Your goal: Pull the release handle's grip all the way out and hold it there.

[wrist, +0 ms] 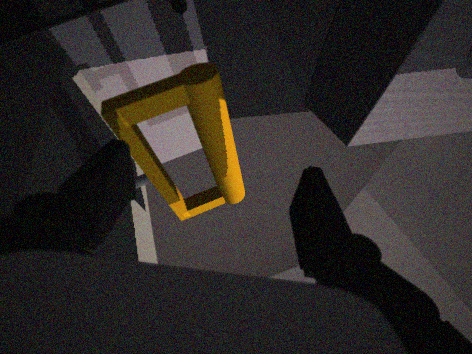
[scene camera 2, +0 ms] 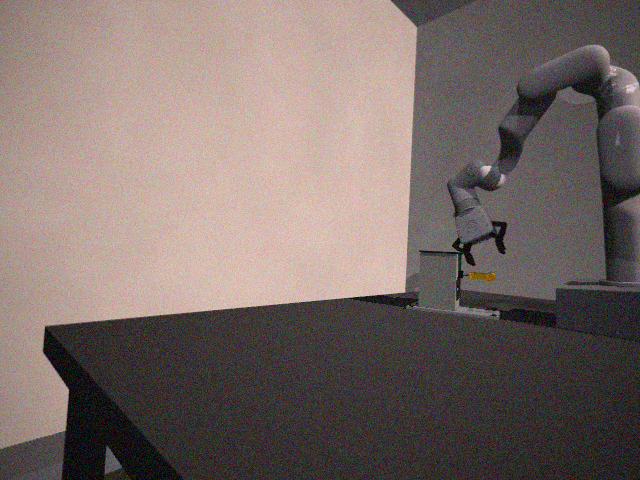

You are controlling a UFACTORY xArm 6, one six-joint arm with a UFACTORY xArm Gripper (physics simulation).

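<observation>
The release handle's yellow grip (scene camera 2: 481,276) (wrist: 216,135) is a frame with a thick round bar. In scene camera 2 it sticks out on a short shaft from the right side of a pale box (scene camera 2: 438,280). My gripper (scene camera 2: 487,258) (wrist: 215,177) is open and empty, tilted, and stands above the grip in scene camera 2. In the wrist view the grip shows between the two dark fingers, nearer the left one, and lies beyond the fingertips. The left finger hides part of the box side and shaft.
The box stands on a light base plate (scene camera 2: 480,313). A dark table top (scene camera 2: 310,382) reaches from the foreground toward it. The robot's pedestal (scene camera 2: 594,310) stands to the right of the box. A pale wall (scene camera 2: 232,155) rises behind the table at the left.
</observation>
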